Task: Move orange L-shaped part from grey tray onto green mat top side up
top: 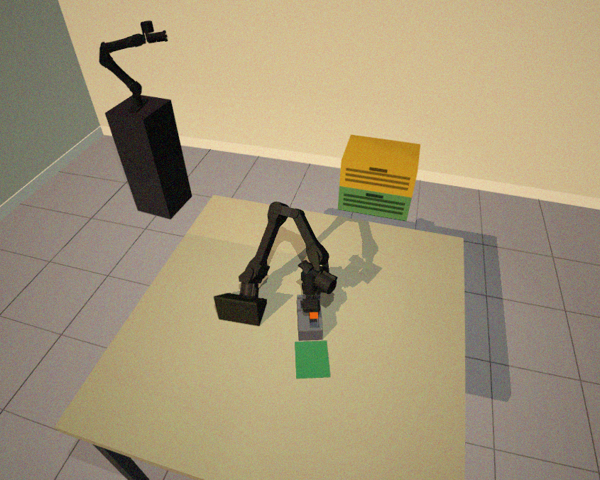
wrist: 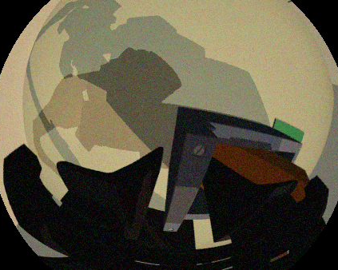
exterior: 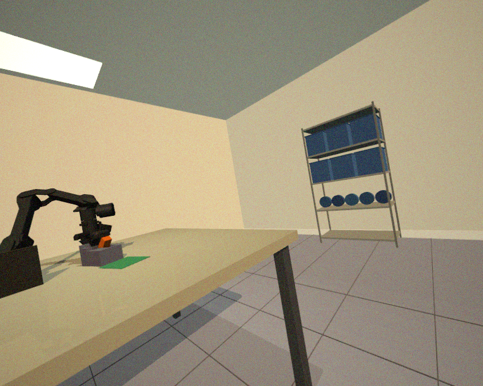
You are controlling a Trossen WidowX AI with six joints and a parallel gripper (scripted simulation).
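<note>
Right now my gripper tip is 10 mm short of the orange L-shaped part, 50 mm to the left of it and 10 mm below it. Round my gripper tip: green mat 80 mm ahead, 210 mm to the right, 50 mm below.
</note>
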